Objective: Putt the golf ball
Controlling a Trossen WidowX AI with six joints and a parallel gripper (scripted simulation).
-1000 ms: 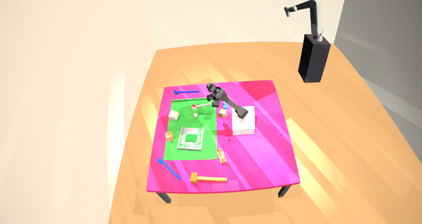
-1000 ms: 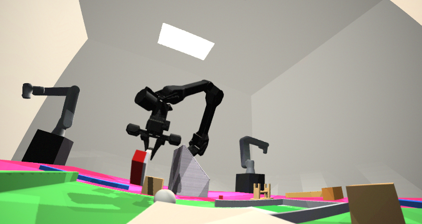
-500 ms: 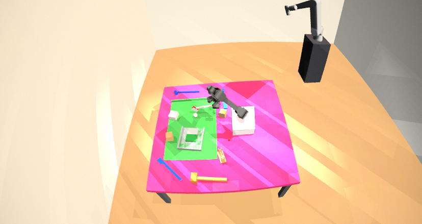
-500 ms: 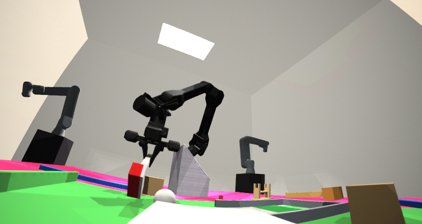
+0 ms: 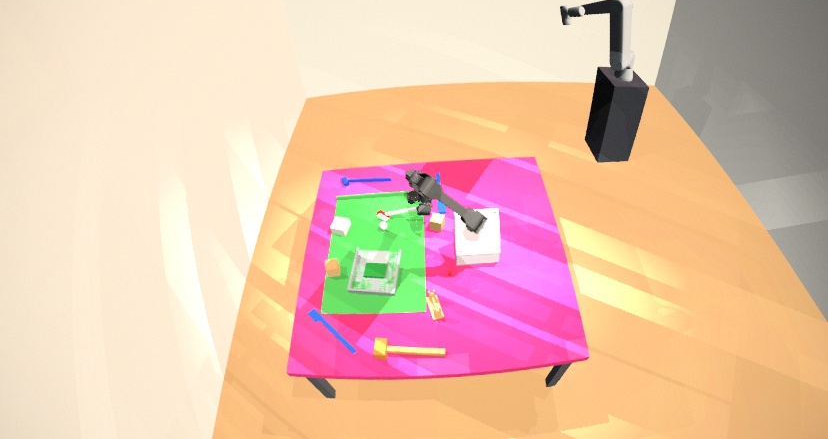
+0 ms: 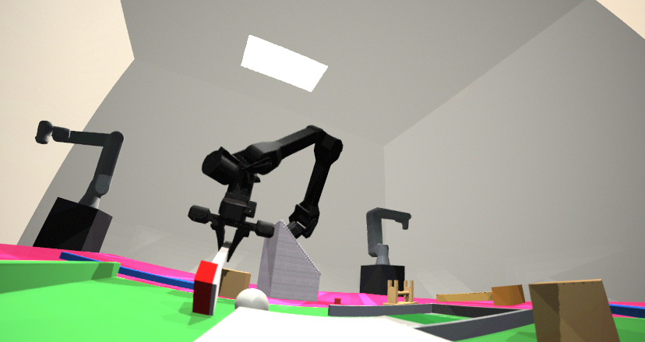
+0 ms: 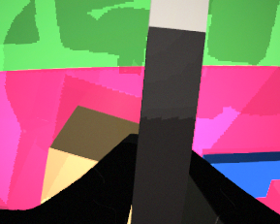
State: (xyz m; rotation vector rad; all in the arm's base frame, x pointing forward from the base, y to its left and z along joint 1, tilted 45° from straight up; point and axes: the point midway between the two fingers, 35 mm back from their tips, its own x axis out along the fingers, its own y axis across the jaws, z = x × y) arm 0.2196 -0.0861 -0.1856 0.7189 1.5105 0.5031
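My gripper tip is 120 mm short of the red putter and 10 mm to the left of it. From my gripper tip the other things lie so: small red cube: 340 mm to the left, 90 mm behind, 70 mm below; white block: 450 mm ahead, 50 mm below, 10 mm to the left; white golf ball: 220 mm ahead, 50 mm below, 30 mm to the left.
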